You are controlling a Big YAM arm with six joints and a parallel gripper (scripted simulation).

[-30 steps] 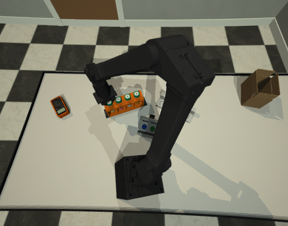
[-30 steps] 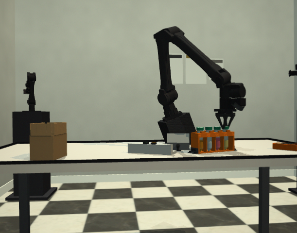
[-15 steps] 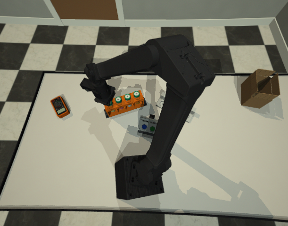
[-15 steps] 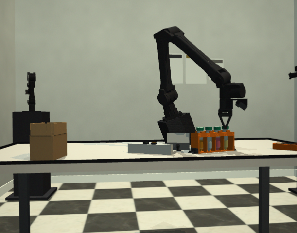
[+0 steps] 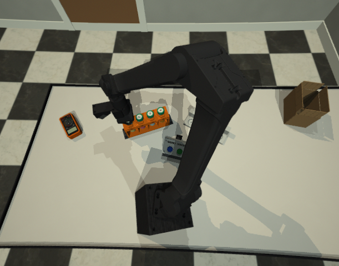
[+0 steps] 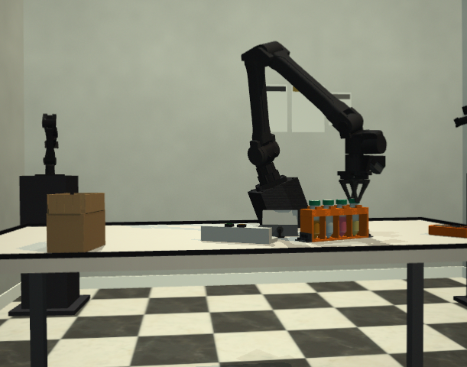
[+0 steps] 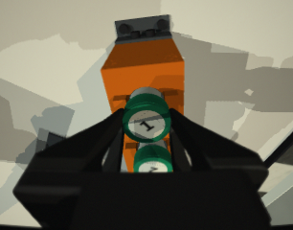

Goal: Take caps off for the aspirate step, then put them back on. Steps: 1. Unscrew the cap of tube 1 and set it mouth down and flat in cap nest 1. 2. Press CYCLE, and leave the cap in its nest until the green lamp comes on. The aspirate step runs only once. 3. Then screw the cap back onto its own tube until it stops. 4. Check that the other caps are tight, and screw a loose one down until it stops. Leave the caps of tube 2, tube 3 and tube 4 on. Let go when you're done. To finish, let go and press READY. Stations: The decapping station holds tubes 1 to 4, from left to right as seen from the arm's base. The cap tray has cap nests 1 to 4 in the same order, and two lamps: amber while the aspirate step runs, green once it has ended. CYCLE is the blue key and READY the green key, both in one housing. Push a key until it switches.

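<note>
Now: the cap right at my hand. Round my hand: key housing 22 cm to the right, 9 cm behind, 7 cm below; then green key 24 cm to the right, 12 cm behind, 5 cm below; then blue key 20 cm to the right, 11 cm behind, 5 cm below.
</note>
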